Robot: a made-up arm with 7 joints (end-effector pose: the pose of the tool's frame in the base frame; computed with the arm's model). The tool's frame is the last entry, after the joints.
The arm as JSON. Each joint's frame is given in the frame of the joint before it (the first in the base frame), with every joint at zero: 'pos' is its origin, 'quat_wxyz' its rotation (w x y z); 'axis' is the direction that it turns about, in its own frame. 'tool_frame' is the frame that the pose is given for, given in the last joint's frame.
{
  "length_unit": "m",
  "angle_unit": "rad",
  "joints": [
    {
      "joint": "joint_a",
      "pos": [
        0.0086,
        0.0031,
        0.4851
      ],
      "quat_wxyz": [
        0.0,
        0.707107,
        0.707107,
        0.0
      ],
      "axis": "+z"
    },
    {
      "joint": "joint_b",
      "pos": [
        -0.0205,
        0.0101,
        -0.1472
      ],
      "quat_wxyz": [
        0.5,
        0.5,
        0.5,
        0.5
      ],
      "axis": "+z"
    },
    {
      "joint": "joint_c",
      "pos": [
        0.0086,
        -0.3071,
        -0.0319
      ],
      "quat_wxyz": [
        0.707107,
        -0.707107,
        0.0,
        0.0
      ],
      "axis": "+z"
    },
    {
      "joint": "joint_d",
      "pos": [
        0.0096,
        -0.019,
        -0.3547
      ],
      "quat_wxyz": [
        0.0,
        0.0,
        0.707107,
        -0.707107
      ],
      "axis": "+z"
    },
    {
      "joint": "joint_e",
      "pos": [
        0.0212,
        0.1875,
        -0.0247
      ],
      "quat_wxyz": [
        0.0,
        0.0,
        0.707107,
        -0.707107
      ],
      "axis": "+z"
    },
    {
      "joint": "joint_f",
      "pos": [
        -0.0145,
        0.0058,
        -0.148
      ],
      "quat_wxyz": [
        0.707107,
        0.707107,
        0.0,
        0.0
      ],
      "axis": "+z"
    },
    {
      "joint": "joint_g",
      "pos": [
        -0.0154,
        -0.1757,
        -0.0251
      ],
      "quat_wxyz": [
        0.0,
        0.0,
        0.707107,
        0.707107
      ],
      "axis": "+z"
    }
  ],
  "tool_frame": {
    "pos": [
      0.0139,
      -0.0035,
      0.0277
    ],
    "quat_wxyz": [
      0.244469,
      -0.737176,
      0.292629,
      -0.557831
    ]
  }
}
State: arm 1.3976 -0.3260 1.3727 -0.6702 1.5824 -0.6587 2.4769
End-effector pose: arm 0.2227 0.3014 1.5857 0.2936 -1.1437 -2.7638
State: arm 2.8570 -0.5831 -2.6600 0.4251 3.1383 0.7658 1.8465
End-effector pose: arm 0.6572 0.2058 1.5129 1.0499 0.2563 -1.1877
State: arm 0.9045 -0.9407 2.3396 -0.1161 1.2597 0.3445 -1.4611
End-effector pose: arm -0.4924 0.7213 1.3396 -0.4996 0.9265 0.0241
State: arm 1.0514 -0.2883 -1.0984 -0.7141 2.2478 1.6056 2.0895
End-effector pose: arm -0.4444 0.0539 1.4285 1.5631 -0.2409 1.6304
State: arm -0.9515 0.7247 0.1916 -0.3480 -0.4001 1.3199 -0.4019
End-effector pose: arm 0.4546 0.5563 1.4458 -0.4864 0.3245 -1.1124
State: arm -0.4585 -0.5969 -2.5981 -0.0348 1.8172 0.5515 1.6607
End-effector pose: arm -0.4741 -0.2798 1.6131 1.6910 -1.4448 -1.9373
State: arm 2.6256 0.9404 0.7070 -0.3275 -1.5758 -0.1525 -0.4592
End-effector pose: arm -0.7312 -0.3904 1.3990 -1.1461 0.8089 1.9656
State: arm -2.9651 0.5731 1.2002 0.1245 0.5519 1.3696 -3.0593
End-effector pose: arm -0.4771 0.3015 1.5056 -0.6140 2.1916 -0.0293
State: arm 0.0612 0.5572 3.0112 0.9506 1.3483 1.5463 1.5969
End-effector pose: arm 0.2277 0.0369 1.5363 0.8852 -1.8687 -0.5912
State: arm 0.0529 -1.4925 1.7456 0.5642 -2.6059 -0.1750 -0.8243
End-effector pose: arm -1.0353 -0.3007 0.6679 1.5615 -0.4685 1.0303
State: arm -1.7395 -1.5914 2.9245 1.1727 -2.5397 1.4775 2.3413
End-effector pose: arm 0.3539 -0.8460 0.3545 0.8236 0.6258 -2.7916
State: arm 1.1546 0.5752 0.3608 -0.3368 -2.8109 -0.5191 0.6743
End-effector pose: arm 0.1955 -0.5480 1.5946 1.9407 0.4236 -1.6964
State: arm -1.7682 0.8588 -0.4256 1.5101 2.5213 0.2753 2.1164
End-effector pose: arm -0.3058 0.8188 0.7696 -1.5807 1.2016 -0.4596
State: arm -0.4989 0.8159 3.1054 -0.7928 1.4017 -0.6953 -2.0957
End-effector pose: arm 0.8967 0.3295 0.9863 -1.5077 -2.4966 -0.9121
